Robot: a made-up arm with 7 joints. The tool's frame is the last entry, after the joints.
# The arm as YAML. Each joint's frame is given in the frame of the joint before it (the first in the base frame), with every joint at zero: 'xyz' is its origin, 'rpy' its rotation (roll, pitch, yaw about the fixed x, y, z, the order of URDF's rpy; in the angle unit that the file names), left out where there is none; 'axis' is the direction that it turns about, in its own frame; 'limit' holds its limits. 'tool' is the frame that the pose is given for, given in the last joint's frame.
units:
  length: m
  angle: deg
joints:
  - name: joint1
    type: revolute
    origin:
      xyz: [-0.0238, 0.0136, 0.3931]
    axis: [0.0, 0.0, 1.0]
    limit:
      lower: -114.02
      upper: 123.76
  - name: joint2
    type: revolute
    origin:
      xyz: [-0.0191, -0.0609, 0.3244]
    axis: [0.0, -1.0, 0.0]
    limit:
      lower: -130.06
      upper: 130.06
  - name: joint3
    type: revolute
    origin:
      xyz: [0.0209, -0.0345, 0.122]
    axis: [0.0, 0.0, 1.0]
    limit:
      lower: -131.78
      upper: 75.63
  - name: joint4
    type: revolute
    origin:
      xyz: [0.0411, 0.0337, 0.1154]
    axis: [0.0, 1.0, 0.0]
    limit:
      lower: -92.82
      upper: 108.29
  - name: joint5
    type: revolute
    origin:
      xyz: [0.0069, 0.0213, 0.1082]
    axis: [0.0, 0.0, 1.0]
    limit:
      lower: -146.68
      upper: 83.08
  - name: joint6
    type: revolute
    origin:
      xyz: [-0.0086, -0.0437, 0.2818]
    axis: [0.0, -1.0, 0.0]
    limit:
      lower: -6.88
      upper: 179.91
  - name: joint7
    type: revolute
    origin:
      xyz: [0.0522, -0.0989, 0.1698]
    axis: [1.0, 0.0, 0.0]
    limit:
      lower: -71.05
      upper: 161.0
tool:
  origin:
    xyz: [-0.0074, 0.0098, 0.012]
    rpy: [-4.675, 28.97, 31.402]
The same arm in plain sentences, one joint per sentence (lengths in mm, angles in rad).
The arm has seven revolute joints in a row. What follows holds with every joint at zero, and every direction is one of the base frame's. Joint 1 is mounted 23.8 mm along -x and 13.6 mm along +y and 393.1 mm along +z from the base frame's origin and turns about +z, from -1.99 to 2.16 rad. Joint 2 is mounted 19.1 mm along -x and 60.9 mm along -y and 324.4 mm along +z from joint 1 and turns about -y, from -2.27 to 2.27 rad. Joint 3 is mounted 20.9 mm along +x and 34.5 mm along -y and 122 mm along +z from joint 2 and turns about +z, from -2.3 to 1.32 rad. Joint 4 is mounted 41.1 mm along +x and 33.7 mm along +y and 115.4 mm along +z from joint 3 and turns about +y, from -1.62 to 1.89 rad. Joint 5 is mounted 6.9 mm along +x and 21.3 mm along +y and 108.2 mm along +z from joint 4 and turns about +z, from -2.56 to 1.45 rad. Joint 6 is mounted 8.6 mm along -x and 43.7 mm along -y and 281.8 mm along +z from joint 5 and turns about -y, from -0.1201 to 3.14 rad. Joint 7 is mounted 52.2 mm along +x and 98.9 mm along -y and 169.8 mm along +z from joint 6 and turns about +x, from -1.2401 to 2.81 rad. The tool frame, which is the frame that the pose is given for, is mounted 7.4 mm along -x and 9.8 mm along +y and 12 mm along +z from joint 7; its axes are the base frame's turned by roll -0.0816, pitch 0.5056 and yaw 0.5481 rad (as in URDF: about the fixed x, then y, then z).
